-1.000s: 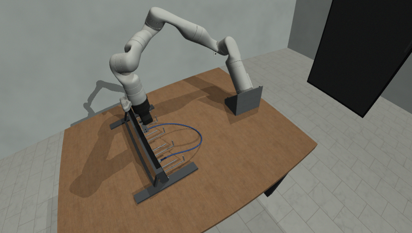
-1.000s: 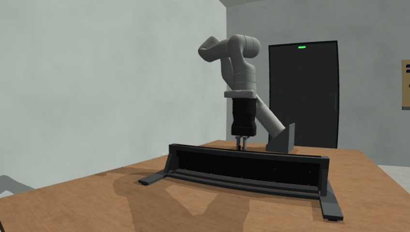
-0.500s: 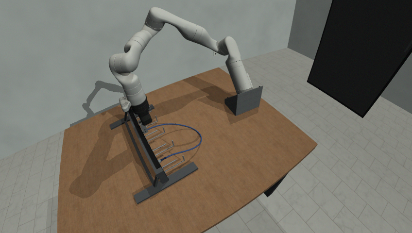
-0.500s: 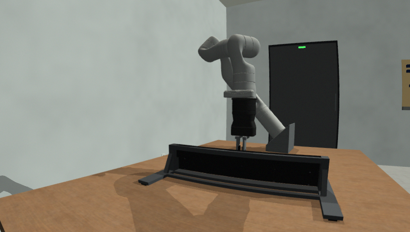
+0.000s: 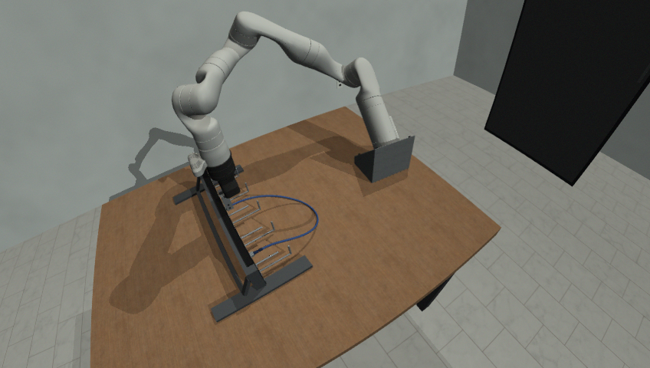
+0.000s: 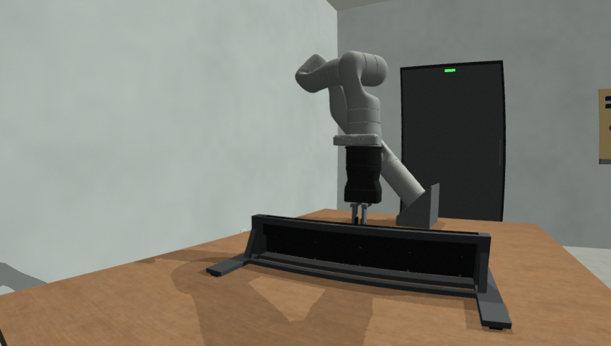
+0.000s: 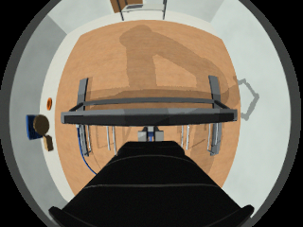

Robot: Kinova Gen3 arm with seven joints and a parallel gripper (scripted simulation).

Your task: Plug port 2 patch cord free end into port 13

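Right now the pale plug is 10 mm ahead of my hand and 10 mm below it.
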